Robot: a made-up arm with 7 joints. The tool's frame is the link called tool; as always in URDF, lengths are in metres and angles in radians. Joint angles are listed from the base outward. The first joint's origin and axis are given. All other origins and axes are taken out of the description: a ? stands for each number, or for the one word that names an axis. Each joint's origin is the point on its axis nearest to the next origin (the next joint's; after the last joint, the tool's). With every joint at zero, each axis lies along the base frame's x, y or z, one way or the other. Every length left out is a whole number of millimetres.
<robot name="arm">
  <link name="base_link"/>
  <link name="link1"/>
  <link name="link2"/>
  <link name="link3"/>
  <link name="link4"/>
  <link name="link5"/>
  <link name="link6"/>
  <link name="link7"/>
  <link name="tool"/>
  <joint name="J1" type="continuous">
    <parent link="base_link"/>
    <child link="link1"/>
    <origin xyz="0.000 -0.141 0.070" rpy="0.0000 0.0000 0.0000"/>
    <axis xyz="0 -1 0"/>
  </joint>
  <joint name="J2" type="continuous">
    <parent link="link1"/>
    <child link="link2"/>
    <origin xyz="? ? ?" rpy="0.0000 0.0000 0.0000"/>
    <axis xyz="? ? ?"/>
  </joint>
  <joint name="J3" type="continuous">
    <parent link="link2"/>
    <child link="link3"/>
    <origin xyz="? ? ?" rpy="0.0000 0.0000 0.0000"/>
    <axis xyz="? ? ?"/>
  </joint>
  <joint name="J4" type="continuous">
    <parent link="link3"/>
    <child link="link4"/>
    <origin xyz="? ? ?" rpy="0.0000 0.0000 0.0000"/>
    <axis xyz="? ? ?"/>
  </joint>
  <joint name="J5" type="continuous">
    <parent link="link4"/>
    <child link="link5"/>
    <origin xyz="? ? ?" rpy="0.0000 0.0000 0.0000"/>
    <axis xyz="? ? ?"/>
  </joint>
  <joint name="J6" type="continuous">
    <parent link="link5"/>
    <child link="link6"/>
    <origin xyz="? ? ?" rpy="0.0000 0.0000 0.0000"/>
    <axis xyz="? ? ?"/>
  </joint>
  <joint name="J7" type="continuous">
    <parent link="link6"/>
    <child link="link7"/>
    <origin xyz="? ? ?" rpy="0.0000 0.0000 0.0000"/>
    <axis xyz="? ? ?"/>
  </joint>
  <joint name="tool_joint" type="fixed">
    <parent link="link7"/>
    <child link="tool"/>
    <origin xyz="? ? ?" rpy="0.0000 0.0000 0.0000"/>
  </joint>
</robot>
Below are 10 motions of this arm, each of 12 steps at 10 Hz.
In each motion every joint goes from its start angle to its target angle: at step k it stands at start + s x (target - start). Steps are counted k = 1, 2, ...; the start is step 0. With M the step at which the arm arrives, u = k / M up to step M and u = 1 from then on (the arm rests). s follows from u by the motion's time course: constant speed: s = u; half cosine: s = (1 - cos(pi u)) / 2; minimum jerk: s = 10 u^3 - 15 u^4 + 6 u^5.
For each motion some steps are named. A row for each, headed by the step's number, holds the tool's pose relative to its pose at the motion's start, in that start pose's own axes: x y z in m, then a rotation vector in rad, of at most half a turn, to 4 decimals.
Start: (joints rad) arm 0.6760 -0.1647 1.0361 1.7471 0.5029 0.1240 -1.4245
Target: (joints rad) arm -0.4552 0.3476 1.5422 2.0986 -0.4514 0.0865 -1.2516
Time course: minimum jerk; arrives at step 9
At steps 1, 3, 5, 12:
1: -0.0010 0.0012 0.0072 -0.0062 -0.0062 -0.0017
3: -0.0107 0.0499 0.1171 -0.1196 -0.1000 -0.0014
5: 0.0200 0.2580 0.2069 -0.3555 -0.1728 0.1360
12: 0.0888 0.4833 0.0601 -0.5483 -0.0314 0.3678

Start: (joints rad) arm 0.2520 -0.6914 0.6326 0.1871 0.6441 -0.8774 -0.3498
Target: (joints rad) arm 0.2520 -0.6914 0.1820 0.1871 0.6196 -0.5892 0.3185
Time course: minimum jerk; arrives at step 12
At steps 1, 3, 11, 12:
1: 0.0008 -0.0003 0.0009 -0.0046 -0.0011 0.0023
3: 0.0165 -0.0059 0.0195 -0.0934 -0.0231 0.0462
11: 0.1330 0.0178 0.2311 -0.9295 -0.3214 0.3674
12: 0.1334 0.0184 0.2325 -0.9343 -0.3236 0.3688

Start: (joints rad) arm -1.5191 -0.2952 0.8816 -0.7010 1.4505 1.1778 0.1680
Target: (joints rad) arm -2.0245 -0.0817 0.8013 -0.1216 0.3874 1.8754 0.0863
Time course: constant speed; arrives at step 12
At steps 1, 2, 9, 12:
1: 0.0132 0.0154 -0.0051 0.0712 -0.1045 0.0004
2: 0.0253 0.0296 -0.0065 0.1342 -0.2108 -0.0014
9: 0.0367 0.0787 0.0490 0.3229 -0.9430 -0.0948
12: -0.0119 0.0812 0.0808 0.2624 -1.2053 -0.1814

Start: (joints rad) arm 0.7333 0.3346 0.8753 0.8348 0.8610 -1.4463 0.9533
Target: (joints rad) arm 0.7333 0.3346 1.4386 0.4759 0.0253 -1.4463 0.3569
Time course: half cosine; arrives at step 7
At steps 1, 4, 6, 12:
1: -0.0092 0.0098 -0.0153 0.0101 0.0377 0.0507
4: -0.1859 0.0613 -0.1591 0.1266 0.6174 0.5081
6: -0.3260 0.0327 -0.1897 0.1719 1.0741 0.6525
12: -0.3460 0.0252 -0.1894 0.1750 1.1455 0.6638

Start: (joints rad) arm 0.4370 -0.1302 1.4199 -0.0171 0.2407 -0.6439 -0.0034
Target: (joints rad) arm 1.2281 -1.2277 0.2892 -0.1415 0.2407 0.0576 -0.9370
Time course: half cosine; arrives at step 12
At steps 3, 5, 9, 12:
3: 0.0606 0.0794 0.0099 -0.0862 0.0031 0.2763
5: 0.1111 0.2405 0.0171 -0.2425 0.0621 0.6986
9: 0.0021 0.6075 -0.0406 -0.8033 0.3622 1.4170
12: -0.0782 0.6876 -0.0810 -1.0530 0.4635 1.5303

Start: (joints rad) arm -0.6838 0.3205 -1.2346 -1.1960 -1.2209 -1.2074 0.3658
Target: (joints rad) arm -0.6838 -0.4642 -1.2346 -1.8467 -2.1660 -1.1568 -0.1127
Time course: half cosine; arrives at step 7
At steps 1, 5, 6, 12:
1: -0.0129 0.0144 0.0025 0.0335 0.0286 0.0193
5: -0.2860 0.1918 0.0697 0.5651 0.5087 0.2064
6: -0.3457 0.2131 0.0883 0.6646 0.6039 0.2221
12: -0.3673 0.2197 0.0955 0.7002 0.6385 0.2267

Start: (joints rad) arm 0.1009 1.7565 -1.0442 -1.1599 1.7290 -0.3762 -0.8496
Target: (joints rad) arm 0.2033 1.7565 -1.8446 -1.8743 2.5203 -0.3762 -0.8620
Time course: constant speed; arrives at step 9
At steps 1, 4, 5, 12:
1: -0.0276 -0.0100 -0.0099 -0.1281 0.0747 0.0561
4: -0.1163 -0.0282 -0.0299 -0.4625 0.3089 0.2571
5: -0.1482 -0.0300 -0.0341 -0.5549 0.3892 0.3344
12: -0.2899 -0.0142 -0.0385 -0.8083 0.7093 0.6864

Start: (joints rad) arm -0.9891 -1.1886 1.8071 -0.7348 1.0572 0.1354 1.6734
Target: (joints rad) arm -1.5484 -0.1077 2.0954 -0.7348 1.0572 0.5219 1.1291
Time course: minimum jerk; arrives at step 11
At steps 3, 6, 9, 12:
3: -0.0186 -0.0127 -0.0130 0.1205 0.0489 -0.1397
6: -0.1097 -0.0384 -0.0545 0.4696 0.1918 -0.6394
9: -0.2114 -0.0383 -0.0733 0.6380 0.2958 -1.0272
12: -0.2252 -0.0371 -0.0740 0.6504 0.3089 -1.0713

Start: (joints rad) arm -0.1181 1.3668 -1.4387 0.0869 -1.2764 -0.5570 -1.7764
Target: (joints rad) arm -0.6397 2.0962 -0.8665 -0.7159 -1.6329 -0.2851 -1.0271
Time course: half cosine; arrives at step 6
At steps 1, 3, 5, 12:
1: -0.0025 0.0031 0.0523 -0.0407 -0.0866 -0.0226
3: -0.1464 0.0674 0.3513 -0.2151 -0.6227 -0.1383
5: -0.4394 0.1313 0.4966 -0.2146 -1.0916 -0.1904
12: -0.4888 0.1337 0.5028 -0.1988 -1.1550 -0.1925

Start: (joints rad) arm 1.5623 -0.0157 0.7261 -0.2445 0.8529 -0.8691 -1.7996
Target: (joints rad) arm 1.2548 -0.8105 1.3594 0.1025 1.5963 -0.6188 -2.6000
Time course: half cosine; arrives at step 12
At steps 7, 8, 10, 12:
7: -0.0942 0.0146 -0.3057 0.4874 0.4948 -0.1833
8: -0.1279 0.0125 -0.3497 0.5753 0.5624 -0.2596
10: -0.1849 0.0075 -0.4072 0.7002 0.6468 -0.3964
12: -0.2073 0.0053 -0.4256 0.7428 0.6721 -0.4523

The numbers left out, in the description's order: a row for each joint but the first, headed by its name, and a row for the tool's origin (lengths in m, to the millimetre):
J2: xyz -0.048 0.000 0.048, axis 0 0 -1
J3: xyz -0.041 -0.307 0.000, axis 1 0 0
J4: xyz 0.000 -0.185 0.052, axis 0 -1 0
J5: xyz 0.398 0.000 -0.103, axis -1 0 0
J6: xyz 0.000 0.018 -0.075, axis 0 0 1
J7: xyz 0.093 -0.093 0.000, axis -1 0 0
tool: xyz 0.000 -0.078 -0.118

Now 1 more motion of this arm.
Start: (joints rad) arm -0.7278 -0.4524 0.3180 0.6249 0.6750 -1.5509 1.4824
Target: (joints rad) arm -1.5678 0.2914 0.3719 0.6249 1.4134 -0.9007 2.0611
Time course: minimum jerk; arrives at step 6
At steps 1, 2, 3, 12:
1: 0.0114 -0.0021 -0.0121 -0.0577 -0.0090 -0.0322
2: 0.0605 -0.0242 -0.0638 -0.3576 -0.0626 -0.1885
3: 0.1163 -0.0879 -0.1091 -0.9066 -0.1832 -0.4427
12: 0.1462 -0.1712 -0.0733 -1.9384 -0.4714 -0.8940

